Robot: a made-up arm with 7 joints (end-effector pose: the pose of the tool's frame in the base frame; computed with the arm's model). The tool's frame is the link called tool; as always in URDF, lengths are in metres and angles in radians.
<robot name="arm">
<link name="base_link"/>
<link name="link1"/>
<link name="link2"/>
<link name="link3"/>
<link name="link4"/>
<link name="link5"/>
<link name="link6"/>
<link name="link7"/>
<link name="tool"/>
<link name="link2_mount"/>
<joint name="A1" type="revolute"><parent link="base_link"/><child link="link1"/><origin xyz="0 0 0.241" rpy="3.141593 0 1.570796"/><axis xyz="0 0 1"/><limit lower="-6.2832" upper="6.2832"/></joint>
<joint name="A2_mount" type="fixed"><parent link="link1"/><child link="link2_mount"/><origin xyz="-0.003 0 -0.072" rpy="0 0 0"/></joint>
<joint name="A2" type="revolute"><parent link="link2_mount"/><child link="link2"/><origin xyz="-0.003 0 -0.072" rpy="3.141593 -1.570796 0"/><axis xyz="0 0 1"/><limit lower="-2.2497" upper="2.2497"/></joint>
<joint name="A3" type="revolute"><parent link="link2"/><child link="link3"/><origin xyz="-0.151 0 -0.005" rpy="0 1.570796 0"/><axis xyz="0 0 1"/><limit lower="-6.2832" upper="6.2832"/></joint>
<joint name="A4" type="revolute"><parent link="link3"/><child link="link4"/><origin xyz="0.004 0 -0.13" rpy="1.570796 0 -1.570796"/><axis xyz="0 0 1"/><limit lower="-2.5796" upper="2.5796"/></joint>
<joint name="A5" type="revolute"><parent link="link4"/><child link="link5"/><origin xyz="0 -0.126 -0.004" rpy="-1.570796 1.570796 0"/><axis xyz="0 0 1"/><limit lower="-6.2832" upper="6.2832"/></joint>
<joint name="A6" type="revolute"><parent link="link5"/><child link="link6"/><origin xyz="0 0 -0.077" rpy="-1.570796 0 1.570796"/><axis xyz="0 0 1"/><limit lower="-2.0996" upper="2.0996"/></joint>
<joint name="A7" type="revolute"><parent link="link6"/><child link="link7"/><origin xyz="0 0.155 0" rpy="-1.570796 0 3.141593"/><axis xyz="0 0 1"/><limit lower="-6.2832" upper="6.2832"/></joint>
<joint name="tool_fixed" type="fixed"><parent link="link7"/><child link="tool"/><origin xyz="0 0 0" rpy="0 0 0"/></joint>
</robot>
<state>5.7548 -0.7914 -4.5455 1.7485 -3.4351 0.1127 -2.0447</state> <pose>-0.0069 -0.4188 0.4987 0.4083 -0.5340 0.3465 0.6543</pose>
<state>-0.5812 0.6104 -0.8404 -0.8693 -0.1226 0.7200 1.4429</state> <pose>0.2641 0.0047 0.9180 0.0916 0.9743 0.0227 -0.2043</pose>
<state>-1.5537 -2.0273 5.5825 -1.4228 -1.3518 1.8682 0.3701</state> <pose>0.0003 -0.2119 0.0541 0.2308 -0.5252 0.1683 -0.8016</pose>
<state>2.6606 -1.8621 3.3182 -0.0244 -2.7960 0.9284 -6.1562</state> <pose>0.4862 0.3285 0.3313 0.3285 0.1075 -0.8627 0.3692</pose>
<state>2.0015 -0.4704 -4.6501 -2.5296 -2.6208 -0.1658 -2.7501</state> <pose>0.1961 -0.0822 0.3841 0.8665 -0.3744 -0.1667 0.2850</pose>
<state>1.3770 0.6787 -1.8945 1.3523 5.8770 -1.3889 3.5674</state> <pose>0.2490 -0.2525 0.7475 0.1045 0.0924 -0.8558 -0.4981</pose>
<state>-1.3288 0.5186 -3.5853 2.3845 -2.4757 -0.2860 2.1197</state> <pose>0.0266 -0.1941 0.4909 0.6668 -0.3329 0.3875 0.5427</pose>
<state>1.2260 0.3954 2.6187 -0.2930 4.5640 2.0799 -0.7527</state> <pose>-0.0002 -0.2718 0.7087 0.8582 -0.1195 0.4160 0.2761</pose>
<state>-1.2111 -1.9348 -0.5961 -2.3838 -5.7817 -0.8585 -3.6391</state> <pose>0.0643 0.0392 0.2595 0.3274 0.3674 -0.6693 0.5566</pose>
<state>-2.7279 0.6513 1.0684 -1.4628 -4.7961 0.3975 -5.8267</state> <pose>-0.1192 -0.2287 0.7783 0.4568 -0.8732 -0.1601 0.0573</pose>
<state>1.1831 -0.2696 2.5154 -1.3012 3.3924 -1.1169 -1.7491</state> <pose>0.1527 0.0374 0.8927 0.0955 0.8466 0.4972 -0.1643</pose>
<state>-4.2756 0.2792 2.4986 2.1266 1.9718 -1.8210 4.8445</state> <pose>-0.1767 0.0482 0.5263 0.8378 -0.2492 0.4768 0.0926</pose>
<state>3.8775 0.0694 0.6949 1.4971 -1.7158 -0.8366 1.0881</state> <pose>0.0707 0.3425 0.6604 0.1141 0.5140 0.4531 -0.7193</pose>
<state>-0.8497 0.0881 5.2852 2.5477 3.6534 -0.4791 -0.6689</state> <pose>0.0093 0.1354 0.3392 0.6858 0.0113 -0.0965 0.7213</pose>
